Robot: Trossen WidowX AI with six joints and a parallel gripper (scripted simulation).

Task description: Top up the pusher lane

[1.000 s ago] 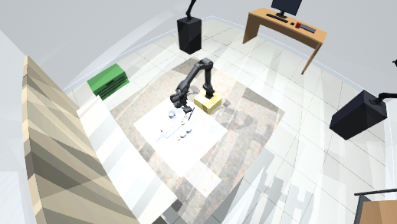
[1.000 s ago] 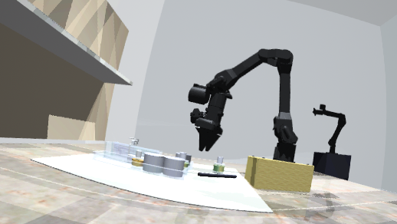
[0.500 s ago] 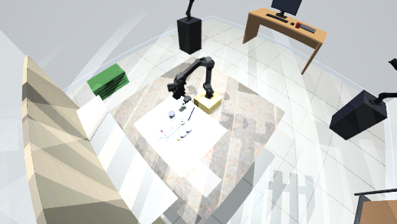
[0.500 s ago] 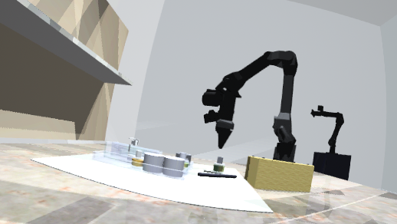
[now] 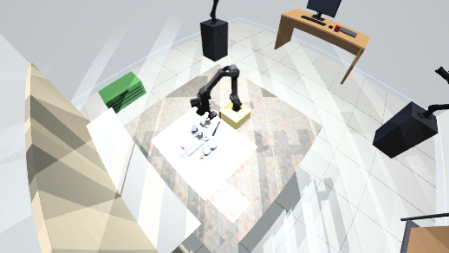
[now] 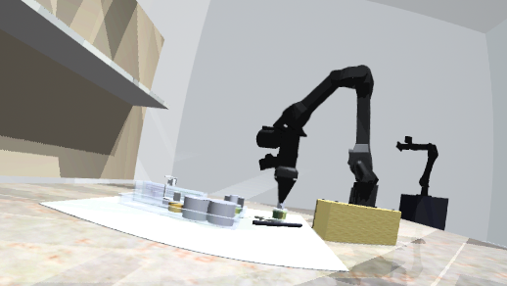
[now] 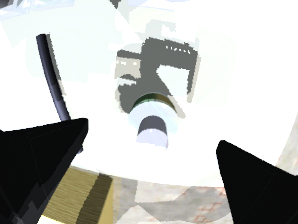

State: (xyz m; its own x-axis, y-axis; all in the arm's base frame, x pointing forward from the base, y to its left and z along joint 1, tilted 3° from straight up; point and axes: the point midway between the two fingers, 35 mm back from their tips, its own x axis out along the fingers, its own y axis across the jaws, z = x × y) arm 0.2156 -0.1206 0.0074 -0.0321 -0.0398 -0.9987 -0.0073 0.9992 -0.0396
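My gripper tip is now 11 cm to the right of the black rod and 5 cm above it. From my gripper tip the other things lie so: clear lane fixture: 27 cm ahead, 11 cm to the left, 4 cm below.
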